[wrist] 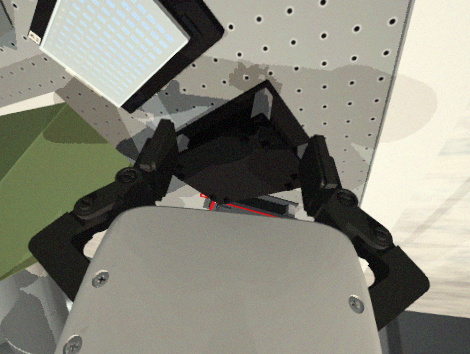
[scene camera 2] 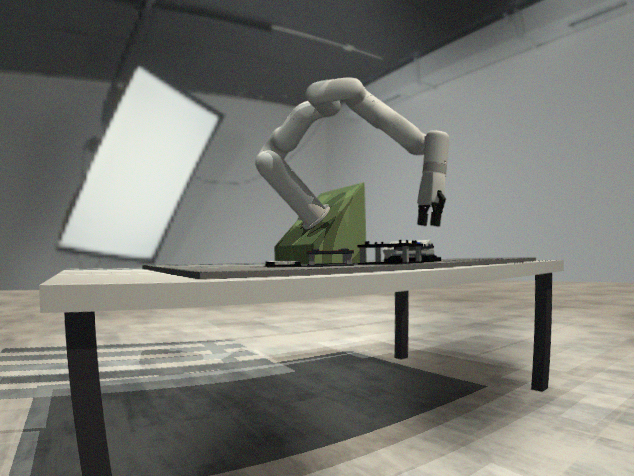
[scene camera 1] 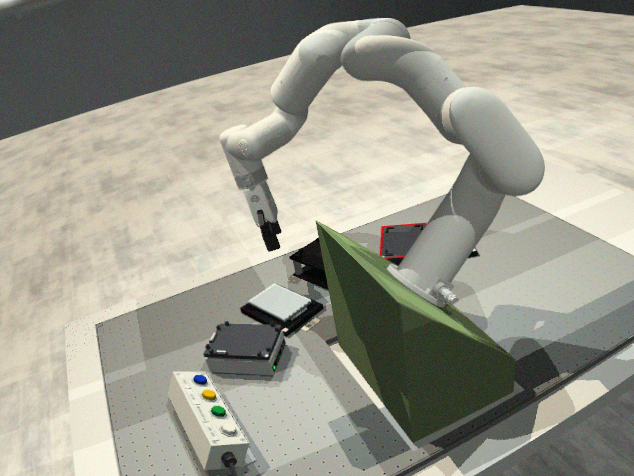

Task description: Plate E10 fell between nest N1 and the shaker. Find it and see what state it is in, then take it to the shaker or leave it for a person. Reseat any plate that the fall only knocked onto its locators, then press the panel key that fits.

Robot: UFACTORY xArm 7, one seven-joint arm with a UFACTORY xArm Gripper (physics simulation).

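Seen in the pictures: gripper, between the fingertips: (wrist: 240,143) (scene camera 2: 428,225) (scene camera 1: 275,241); arm's base, origin of its link: (wrist: 11,238) (scene camera 2: 317,217) (scene camera 1: 415,287).
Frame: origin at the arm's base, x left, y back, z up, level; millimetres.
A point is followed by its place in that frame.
My gripper (scene camera 1: 270,244) @(x 83, y -451, z -58 mm) (scene camera 2: 429,224) @(x 83, y -451, z -58 mm) (wrist: 240,143) @(x 83, y -451, z -58 mm) is open and empty, pointing down high above the table. In the wrist view a dark two-level stand (wrist: 240,167) @(x -11, y -403, z -112 mm) shows between and beyond the fingers; in scene view 1 the green mount partly hides this stand (scene camera 1: 306,256) @(x 23, y -419, z -112 mm). A pale well plate (scene camera 1: 279,302) @(x 150, y -326, z -139 mm) (wrist: 115,50) @(x 141, y -338, z -139 mm) rests on a black nest (scene camera 1: 249,310) @(x 213, y -369, z -156 mm) (wrist: 209,27) @(x 123, y -422, z -156 mm). I cannot tell whether it is fully seated, nor read its small label. The shaker (scene camera 1: 243,340) @(x 280, y -223, z -115 mm), a grey box with a dark top and green light, holds no visible plate. I cannot identify plate E10 or nest N1.
The panel (scene camera 1: 186,417) @(x 453, y -83, z -111 mm) has blue (scene camera 1: 200,379) @(x 399, y -149, z -99 mm), yellow (scene camera 1: 208,394) @(x 400, y -100, z -99 mm), green (scene camera 1: 218,410) @(x 398, y -51, z -100 mm) and white (scene camera 1: 228,429) @(x 400, y 2, z -99 mm) keys. The tall green mount (scene camera 1: 368,327) @(x 122, y 27, z -10 mm) (scene camera 2: 348,220) @(x 24, y -148, z -21 mm) (wrist: 60,165) @(x 56, y -152, z -96 mm) stands beside the stand. A red-edged dark platform (scene camera 1: 399,241) @(x -201, y -336, z -130 mm) lies behind, partly hidden by the arm.
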